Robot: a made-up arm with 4 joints.
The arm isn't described. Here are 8 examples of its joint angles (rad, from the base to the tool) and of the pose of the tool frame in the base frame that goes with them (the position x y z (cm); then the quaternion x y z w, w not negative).
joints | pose
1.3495 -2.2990 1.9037 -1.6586 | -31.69 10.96 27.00 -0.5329 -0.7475 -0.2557 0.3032
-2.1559 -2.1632 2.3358 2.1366 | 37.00 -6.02 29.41 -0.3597 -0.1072 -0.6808 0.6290
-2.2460 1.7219 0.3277 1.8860 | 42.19 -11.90 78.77 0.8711 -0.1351 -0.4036 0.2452
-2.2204 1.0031 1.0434 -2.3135 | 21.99 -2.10 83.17 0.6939 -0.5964 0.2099 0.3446
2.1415 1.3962 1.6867 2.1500 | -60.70 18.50 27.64 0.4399 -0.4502 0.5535 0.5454
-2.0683 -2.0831 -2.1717 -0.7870 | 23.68 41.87 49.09 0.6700 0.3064 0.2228 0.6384
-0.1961 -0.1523 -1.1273 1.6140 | -20.83 4.50 -26.65 0.3556 0.2759 0.6020 0.6596
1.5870 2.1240 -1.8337 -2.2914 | -33.98 -10.14 -32.34 -0.4838 0.1011 0.4192 0.7616
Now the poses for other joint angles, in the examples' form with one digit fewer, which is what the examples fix.
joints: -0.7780 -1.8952 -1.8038 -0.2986
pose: 41.1 40.4 -2.7 0.729 0.399 -0.297 0.470
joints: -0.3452 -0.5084 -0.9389 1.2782
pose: -5.7 19.7 -34.9 0.290 0.137 0.390 0.863
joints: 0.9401 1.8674 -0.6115 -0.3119
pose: -40.9 -11.2 -39.4 0.065 0.432 0.717 0.543
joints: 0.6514 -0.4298 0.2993 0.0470
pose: -31.2 0.0 -39.4 -0.094 0.173 -0.167 0.966
